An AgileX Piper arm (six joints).
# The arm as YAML. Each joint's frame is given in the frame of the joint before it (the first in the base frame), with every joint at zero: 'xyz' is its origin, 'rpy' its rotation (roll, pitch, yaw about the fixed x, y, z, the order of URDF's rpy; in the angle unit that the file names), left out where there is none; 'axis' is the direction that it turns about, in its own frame. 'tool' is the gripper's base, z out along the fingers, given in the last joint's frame.
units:
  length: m
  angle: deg
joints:
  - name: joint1
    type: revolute
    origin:
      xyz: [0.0, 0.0, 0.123]
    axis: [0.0, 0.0, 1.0]
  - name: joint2
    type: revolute
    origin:
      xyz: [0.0, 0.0, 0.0]
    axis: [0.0, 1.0, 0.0]
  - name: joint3
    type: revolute
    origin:
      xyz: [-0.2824, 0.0, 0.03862]
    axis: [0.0, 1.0, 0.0]
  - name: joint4
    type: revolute
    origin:
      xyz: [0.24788, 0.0, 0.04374]
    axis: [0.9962, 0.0, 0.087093]
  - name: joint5
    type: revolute
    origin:
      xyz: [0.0, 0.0, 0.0]
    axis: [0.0, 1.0, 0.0]
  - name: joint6
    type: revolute
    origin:
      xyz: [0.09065, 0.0, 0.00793]
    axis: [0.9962, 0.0, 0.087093]
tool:
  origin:
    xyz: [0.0, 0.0, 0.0]
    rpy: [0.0, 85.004, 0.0]
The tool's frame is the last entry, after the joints.
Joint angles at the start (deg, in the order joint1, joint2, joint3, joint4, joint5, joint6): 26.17 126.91 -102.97 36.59 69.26 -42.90
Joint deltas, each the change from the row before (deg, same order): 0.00 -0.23 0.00 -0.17 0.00 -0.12; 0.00 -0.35 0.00 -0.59 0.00 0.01; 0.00 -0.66 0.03 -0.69 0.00 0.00; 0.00 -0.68 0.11 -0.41 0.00 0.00; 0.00 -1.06 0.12 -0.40 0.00 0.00; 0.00 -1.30 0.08 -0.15 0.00 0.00; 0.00 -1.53 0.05 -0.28 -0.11 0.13; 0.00 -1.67 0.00 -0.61 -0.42 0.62; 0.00 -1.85 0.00 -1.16 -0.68 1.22; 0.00 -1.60 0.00 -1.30 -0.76 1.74; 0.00 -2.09 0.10 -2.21 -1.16 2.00
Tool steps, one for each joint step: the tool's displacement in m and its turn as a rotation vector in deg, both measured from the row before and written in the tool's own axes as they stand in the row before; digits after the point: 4 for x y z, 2 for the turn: -0.0002 0.0008 -0.0015 0.21 -0.06 -0.31; 0.0000 0.0008 -0.0023 0.54 0.12 -0.39; -0.0004 0.0019 -0.0043 0.73 -0.02 -0.59; -0.0004 0.0022 -0.0042 0.51 -0.16 -0.45; -0.0010 0.0036 -0.0067 0.66 -0.44 -0.64; -0.0017 0.0048 -0.0085 0.61 -0.81 -0.70; -0.0022 0.0055 -0.0102 0.89 -1.00 -0.74; -0.0026 0.0053 -0.0113 1.40 -1.17 -0.46; -0.0026 0.0050 -0.0127 2.02 -1.20 -0.14; -0.0022 0.0036 -0.0111 2.05 -1.05 0.47; -0.0021 0.0036 -0.0144 3.08 -1.25 0.22
